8 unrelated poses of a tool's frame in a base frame.
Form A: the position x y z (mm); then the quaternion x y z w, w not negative.
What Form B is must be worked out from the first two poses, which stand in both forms.
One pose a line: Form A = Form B
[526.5 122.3 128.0 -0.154 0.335 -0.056 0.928] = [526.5 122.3 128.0 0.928 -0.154 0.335 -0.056]
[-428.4 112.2 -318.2 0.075 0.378 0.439 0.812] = [-428.4 112.2 -318.2 0.812 0.075 0.378 0.439]
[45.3 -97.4 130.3 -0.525 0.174 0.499 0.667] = [45.3 -97.4 130.3 0.667 -0.525 0.174 0.499]
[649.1 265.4 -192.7 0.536 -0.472 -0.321 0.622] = [649.1 265.4 -192.7 0.622 0.536 -0.472 -0.321]
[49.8 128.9 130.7 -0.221 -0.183 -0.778 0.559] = [49.8 128.9 130.7 0.559 -0.221 -0.183 -0.778]
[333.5 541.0 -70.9 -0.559 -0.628 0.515 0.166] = [333.5 541.0 -70.9 0.166 -0.559 -0.628 0.515]
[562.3 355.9 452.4 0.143 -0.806 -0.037 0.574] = [562.3 355.9 452.4 0.574 0.143 -0.806 -0.037]
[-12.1 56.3 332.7 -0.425 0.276 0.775 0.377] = [-12.1 56.3 332.7 0.377 -0.425 0.276 0.775]
